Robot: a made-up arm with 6 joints.
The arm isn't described. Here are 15 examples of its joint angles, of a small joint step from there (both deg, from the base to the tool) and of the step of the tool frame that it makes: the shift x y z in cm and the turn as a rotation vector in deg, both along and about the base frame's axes.
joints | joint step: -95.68 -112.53 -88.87 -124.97 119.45 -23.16 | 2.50 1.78 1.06 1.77 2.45 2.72
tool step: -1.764 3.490 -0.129 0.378 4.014 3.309
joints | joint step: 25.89 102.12 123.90 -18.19 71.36 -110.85 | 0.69 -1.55 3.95 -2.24 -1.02 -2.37
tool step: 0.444 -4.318 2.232 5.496 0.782 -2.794
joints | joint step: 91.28 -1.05 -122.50 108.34 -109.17 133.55 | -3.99 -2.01 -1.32 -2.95 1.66 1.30
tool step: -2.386 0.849 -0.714 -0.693 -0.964 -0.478
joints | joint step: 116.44 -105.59 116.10 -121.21 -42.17 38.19 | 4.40 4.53 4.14 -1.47 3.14 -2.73
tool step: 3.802 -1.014 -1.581 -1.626 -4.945 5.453
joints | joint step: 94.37 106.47 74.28 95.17 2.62 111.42 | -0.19 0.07 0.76 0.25 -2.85 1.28
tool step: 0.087 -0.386 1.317 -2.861 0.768 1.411
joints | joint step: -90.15 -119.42 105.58 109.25 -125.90 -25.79 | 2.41 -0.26 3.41 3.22 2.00 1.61
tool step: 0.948 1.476 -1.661 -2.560 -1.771 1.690
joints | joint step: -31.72 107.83 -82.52 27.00 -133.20 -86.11 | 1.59 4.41 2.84 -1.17 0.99 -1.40
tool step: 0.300 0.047 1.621 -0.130 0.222 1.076
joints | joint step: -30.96 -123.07 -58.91 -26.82 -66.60 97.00 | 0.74 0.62 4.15 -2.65 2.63 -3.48
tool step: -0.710 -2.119 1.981 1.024 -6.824 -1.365
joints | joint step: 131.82 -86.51 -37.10 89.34 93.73 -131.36 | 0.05 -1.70 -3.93 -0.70 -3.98 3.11
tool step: -1.901 -1.714 0.210 2.096 2.964 2.140
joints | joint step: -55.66 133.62 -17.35 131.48 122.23 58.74 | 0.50 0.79 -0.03 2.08 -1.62 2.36
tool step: -0.899 -0.266 0.519 0.319 -1.917 0.240
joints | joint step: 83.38 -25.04 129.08 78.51 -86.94 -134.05 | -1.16 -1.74 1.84 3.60 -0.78 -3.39
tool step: -1.172 0.080 -4.527 4.511 6.270 -0.976
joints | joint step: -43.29 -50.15 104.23 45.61 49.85 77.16 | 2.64 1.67 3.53 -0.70 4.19 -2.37
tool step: 0.980 -2.905 -3.023 5.102 0.464 5.634
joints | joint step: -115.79 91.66 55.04 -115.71 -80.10 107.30 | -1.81 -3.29 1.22 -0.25 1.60 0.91
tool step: -0.479 -2.142 1.988 -1.211 -4.559 -0.252
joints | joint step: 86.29 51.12 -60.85 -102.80 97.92 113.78 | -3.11 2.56 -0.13 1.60 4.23 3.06
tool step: -0.379 -0.889 2.825 -3.390 -6.234 -5.475
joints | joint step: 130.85 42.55 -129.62 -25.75 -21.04 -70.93 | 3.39 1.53 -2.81 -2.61 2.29 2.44
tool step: 0.382 3.565 4.142 1.048 -1.649 3.120
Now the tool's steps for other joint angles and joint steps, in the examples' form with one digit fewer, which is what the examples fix.
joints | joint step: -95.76 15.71 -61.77 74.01 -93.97 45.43 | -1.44 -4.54 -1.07 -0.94 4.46 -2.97
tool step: 3.00 -0.58 -2.05 -4.37 -7.13 -1.46
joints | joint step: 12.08 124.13 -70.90 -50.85 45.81 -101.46 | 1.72 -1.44 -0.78 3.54 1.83 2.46
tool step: 1.40 -0.97 -2.26 1.77 -5.45 0.57
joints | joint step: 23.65 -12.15 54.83 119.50 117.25 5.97 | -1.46 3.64 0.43 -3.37 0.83 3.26
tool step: 1.58 1.73 -0.07 -0.90 -0.54 -6.77
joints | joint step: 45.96 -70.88 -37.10 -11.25 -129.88 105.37 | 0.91 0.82 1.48 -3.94 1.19 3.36
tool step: -0.61 -1.09 -0.49 4.38 -0.84 -4.36
